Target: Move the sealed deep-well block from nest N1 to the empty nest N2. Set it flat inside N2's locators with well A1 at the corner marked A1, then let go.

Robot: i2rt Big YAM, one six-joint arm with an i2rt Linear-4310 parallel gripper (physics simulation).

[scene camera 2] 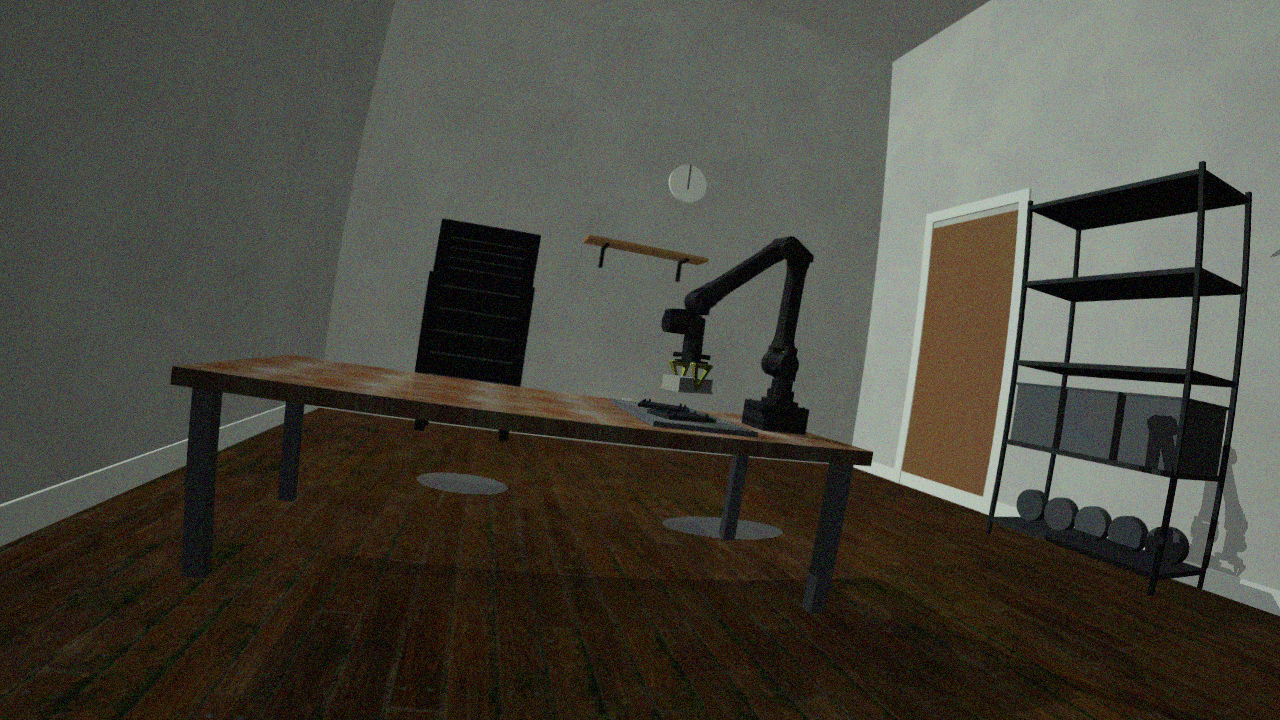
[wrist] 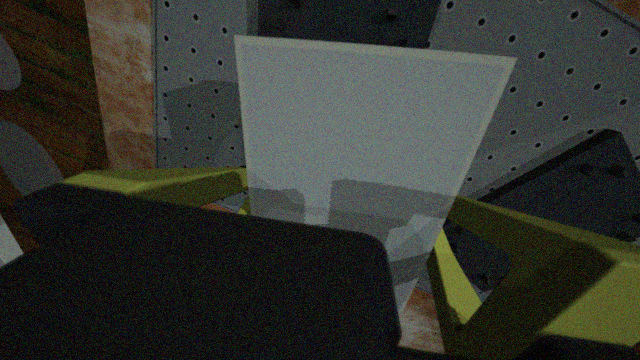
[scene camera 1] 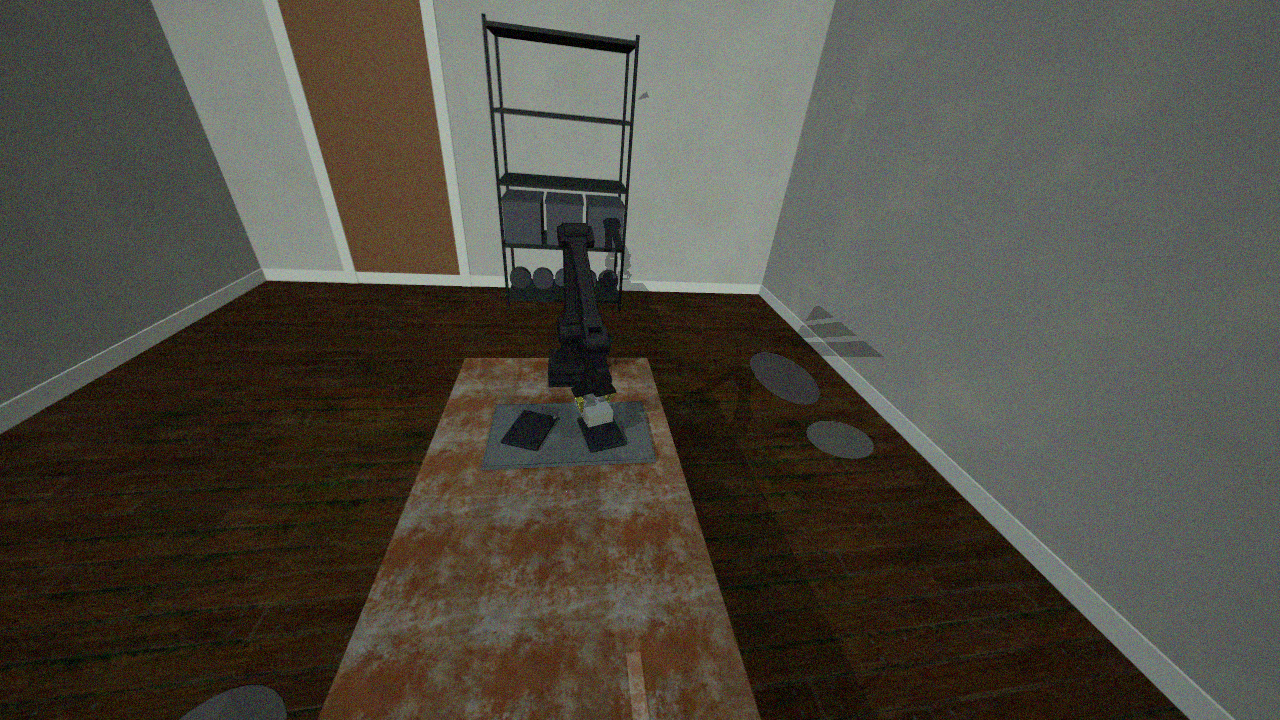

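Where they show: gripper, fingertip midpoint: [scene camera 2: 687,387] [wrist: 343,185] [scene camera 1: 593,408]; arm's base, link origin: [scene camera 2: 778,404] [scene camera 1: 570,358].
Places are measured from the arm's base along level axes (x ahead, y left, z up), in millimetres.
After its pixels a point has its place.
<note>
The sealed deep-well block [scene camera 1: 597,414] @(z 46, x 404, y 115 mm) [scene camera 2: 687,384] @(z 30, x 360, y 153 mm) [wrist: 370,115] @(z 48, x 387, y 115 mm) is pale with a smooth top. My gripper [scene camera 1: 595,405] @(z 20, x 344, y 101 mm) [scene camera 2: 690,372] @(z 20, x 344, y 101 mm) [wrist: 343,185] @(z 20, x 344, y 101 mm) is shut on it, yellow fingers on two opposite sides. The block looks level and hangs above the plate, apart from it. In scene camera 1 it is over the rear of the right-hand dark nest [scene camera 1: 604,437] @(z -58, x 393, y 142 mm), N2, which also shows partly behind the block in the wrist view [wrist: 345,20] @(z -58, x 416, y 148 mm). The left-hand nest [scene camera 1: 529,429] @(z -58, x 364, y -104 mm), N1, is empty; it shows at the right of the wrist view [wrist: 575,195] @(z -58, x 402, y -92 mm). The A1 marks cannot be read.
Both nests sit, turned at different angles, on a grey perforated plate [scene camera 1: 640,450] @(z -70, x 437, y 259 mm) [wrist: 530,80] @(z -70, x 448, y 9 mm) on the rust-patterned table [scene camera 1: 554,555] @(z -82, x 791, y 26 mm) [scene camera 2: 393,386] @(z -83, x 1155, y 214 mm). The arm's base [scene camera 2: 775,415] @(z -32, x 40, y 75 mm) stands close behind the plate. A dark shelf rack [scene camera 1: 562,181] stands by the far wall.
</note>
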